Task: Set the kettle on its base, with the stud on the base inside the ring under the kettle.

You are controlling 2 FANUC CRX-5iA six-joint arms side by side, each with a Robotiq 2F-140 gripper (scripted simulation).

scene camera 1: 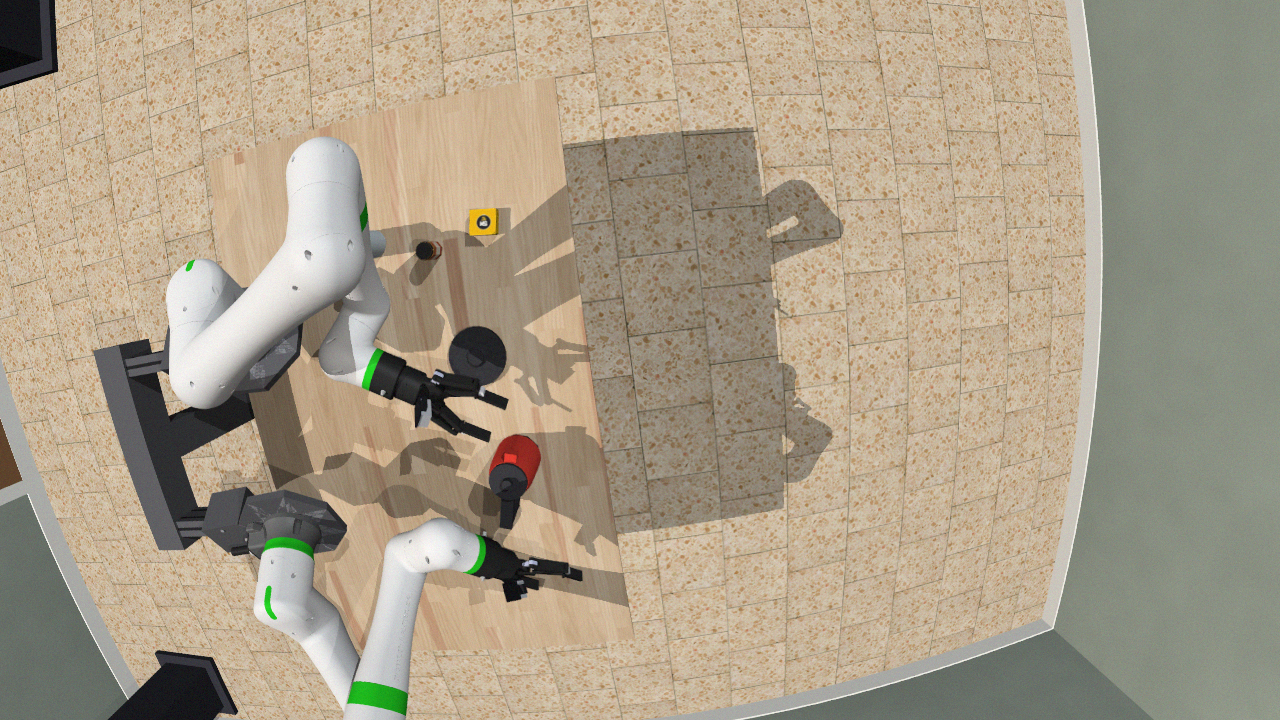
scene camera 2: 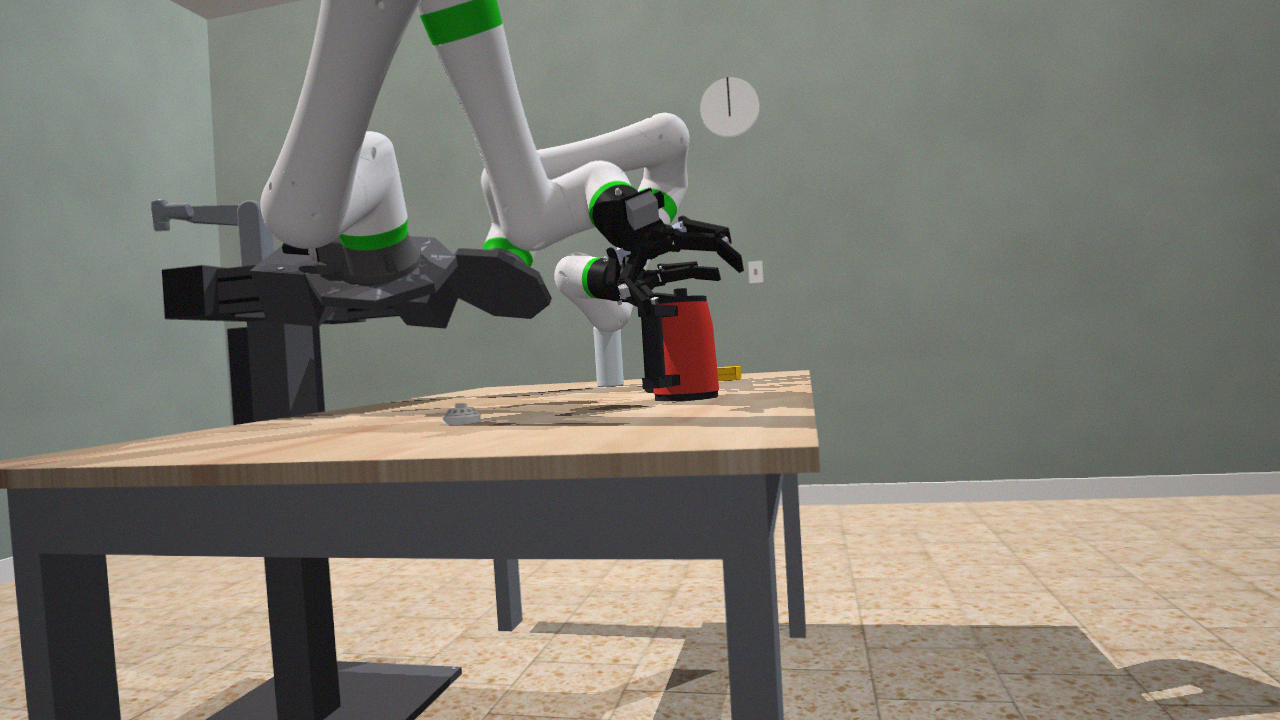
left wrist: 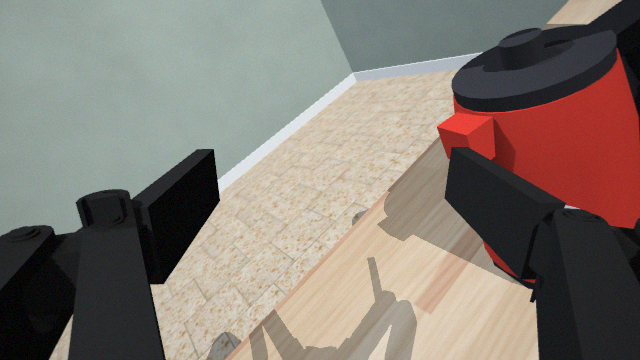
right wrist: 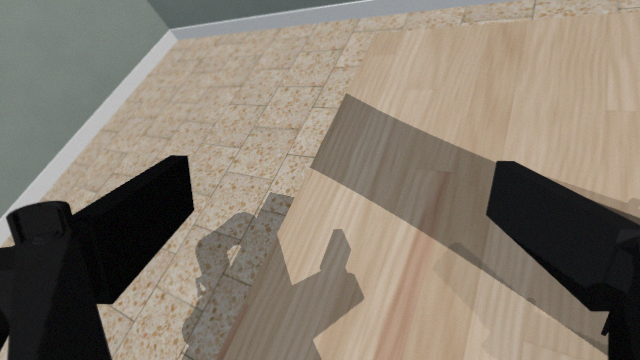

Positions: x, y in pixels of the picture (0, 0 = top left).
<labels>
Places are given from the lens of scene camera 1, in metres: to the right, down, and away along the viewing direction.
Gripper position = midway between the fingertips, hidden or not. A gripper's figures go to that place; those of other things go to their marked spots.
my left gripper (scene camera 1: 498, 421): -0.31, 0.13, 1.16
my right gripper (scene camera 1: 558, 581): -0.20, 0.55, 1.28
black round base (scene camera 1: 476, 351): -0.40, -0.02, 1.31
</labels>
